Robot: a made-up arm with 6 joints.
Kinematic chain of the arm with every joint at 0, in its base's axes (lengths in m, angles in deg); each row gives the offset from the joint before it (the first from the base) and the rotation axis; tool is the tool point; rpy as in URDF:
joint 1: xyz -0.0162 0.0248 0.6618 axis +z
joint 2: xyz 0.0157 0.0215 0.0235 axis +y
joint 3: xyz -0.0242 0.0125 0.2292 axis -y
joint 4: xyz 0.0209 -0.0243 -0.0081 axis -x
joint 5: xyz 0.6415 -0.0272 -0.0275 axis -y
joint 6: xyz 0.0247 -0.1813 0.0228 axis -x
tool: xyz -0.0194 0.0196 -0.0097 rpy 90 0 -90
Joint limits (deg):
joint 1: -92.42..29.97
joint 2: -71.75..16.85
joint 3: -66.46..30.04
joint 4: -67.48..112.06
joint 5: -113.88..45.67
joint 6: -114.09..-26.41
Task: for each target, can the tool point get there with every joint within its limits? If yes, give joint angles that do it. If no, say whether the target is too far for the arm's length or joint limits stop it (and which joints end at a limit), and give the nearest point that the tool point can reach.
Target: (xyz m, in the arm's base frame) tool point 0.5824 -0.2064 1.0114
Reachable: yes | joints -21.59 -16.47 -22.30 97.17 -83.25 -64.01
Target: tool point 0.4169 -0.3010 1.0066
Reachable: yes | joints -19.74 -36.23 -31.13 26.43 -0.11 -83.57
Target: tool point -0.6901 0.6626 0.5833
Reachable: no: joint limits stop it (at a limit: joint 2, joint 3, joint 5, joint 6) | nearest point -0.4046 0.3924 1.3141 | short by 0.830 m
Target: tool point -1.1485 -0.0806 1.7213
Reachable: no: too far | nearest point -0.5662 -0.0264 1.3844 | short by 0.675 m
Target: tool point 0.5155 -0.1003 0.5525
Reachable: yes | joints 1.65 -23.93 -41.13 -28.63 -96.73 -63.61
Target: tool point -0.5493 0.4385 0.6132
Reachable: no: joint limits stop it (at a limit: joint 1, joint 2, joint 3, joint 5, joint 6) | nearest point -0.1647 0.0395 0.2653 | short by 0.654 m
